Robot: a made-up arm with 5 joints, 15 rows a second.
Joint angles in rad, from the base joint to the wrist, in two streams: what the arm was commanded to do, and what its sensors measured. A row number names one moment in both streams.
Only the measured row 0 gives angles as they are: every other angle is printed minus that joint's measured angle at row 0.
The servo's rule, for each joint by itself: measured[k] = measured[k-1] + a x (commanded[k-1-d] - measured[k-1]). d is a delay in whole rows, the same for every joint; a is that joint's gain. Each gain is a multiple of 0.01, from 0.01 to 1. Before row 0 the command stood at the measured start. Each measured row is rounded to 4 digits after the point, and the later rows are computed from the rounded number. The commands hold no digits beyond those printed.
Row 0, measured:
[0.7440, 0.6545, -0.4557, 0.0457, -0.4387]
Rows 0 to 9, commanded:
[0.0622, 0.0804, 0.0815, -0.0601, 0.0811]
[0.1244, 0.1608, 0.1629, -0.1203, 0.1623]
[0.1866, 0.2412, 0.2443, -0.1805, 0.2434]
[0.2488, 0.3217, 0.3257, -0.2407, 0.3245]
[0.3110, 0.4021, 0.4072, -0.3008, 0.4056]
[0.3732, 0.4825, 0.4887, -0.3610, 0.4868]
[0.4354, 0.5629, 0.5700, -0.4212, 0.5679]
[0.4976, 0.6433, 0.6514, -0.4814, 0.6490]
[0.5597, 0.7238, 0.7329, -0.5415, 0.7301]
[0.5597, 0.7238, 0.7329, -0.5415, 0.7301]
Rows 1 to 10, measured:
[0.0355, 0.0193, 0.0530, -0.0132, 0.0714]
[0.0862, 0.0533, 0.1244, -0.0368, 0.1514]
[0.1434, 0.0984, 0.2023, -0.0684, 0.2324]
[0.2035, 0.1520, 0.2825, -0.1063, 0.3134]
[0.2648, 0.2120, 0.3636, -0.1491, 0.3945]
[0.3266, 0.2769, 0.4449, -0.1957, 0.4757]
[0.3886, 0.3455, 0.5262, -0.2453, 0.5568]
[0.4507, 0.4170, 0.6076, -0.2972, 0.6379]
[0.5128, 0.4906, 0.6890, -0.3509, 0.7190]
[0.5395, 0.5466, 0.7175, -0.3928, 0.7288]
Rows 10 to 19, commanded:
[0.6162, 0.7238, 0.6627, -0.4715, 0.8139]
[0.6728, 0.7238, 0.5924, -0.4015, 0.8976]
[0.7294, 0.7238, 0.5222, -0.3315, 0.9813]
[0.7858, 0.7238, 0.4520, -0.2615, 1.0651]
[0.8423, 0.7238, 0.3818, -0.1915, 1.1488]
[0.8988, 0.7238, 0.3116, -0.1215, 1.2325]
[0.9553, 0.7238, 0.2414, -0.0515, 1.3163]
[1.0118, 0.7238, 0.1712, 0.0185, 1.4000]
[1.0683, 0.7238, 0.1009, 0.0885, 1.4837]
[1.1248, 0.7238, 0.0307, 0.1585, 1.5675]
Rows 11 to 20, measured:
[0.5832, 0.5891, 0.6819, -0.4101, 0.8037]
[0.6343, 0.6214, 0.6237, -0.4082, 0.8863]
[0.6885, 0.6460, 0.5577, -0.3913, 0.9699]
[0.7440, 0.6647, 0.4890, -0.3627, 1.0537]
[0.8000, 0.6789, 0.4193, -0.3250, 1.1374]
[0.8563, 0.6897, 0.3493, -0.2802, 1.2211]
[0.9127, 0.6979, 0.2792, -0.2299, 1.3049]
[0.9692, 0.7041, 0.2090, -0.1753, 1.3886]
[1.0257, 0.7088, 0.1387, -0.1173, 1.4723]
[1.0822, 0.7124, 0.0685, -0.0566, 1.5561]

